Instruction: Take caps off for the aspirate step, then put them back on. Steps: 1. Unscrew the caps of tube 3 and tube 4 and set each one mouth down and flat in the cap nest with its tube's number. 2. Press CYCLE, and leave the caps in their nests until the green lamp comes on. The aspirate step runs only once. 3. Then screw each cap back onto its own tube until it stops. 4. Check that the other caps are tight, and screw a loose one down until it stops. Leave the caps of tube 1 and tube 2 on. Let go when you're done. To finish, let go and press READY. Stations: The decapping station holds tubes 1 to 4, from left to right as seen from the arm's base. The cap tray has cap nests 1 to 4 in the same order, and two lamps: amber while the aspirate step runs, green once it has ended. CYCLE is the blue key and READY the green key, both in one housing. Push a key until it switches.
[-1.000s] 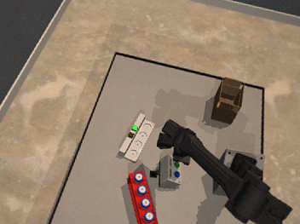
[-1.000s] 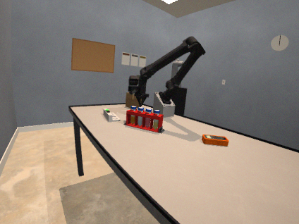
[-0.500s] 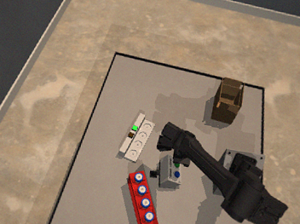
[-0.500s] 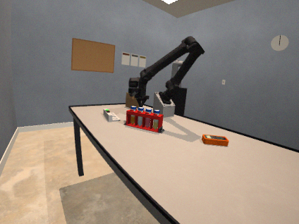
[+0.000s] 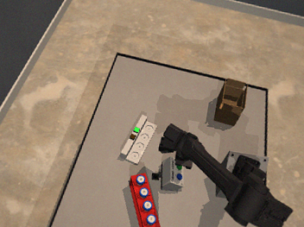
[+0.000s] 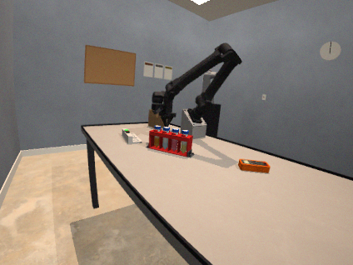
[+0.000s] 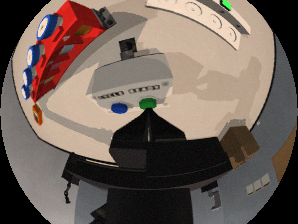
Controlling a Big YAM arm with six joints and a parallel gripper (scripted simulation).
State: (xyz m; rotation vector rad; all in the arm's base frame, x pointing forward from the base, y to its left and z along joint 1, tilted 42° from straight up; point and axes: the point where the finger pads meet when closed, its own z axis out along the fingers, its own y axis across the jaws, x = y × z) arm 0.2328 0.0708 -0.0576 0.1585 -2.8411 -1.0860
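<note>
The green key is 2 cm below my hand. From my hand the other things lie so: key housing (1 cm ahead, 2 cm to the left, 4 cm below); then blue tube cap (14 cm ahead, 13 cm to the left, 3 cm above); then blue key (1 cm behind, 5 cm to the left, 2 cm below).
</note>
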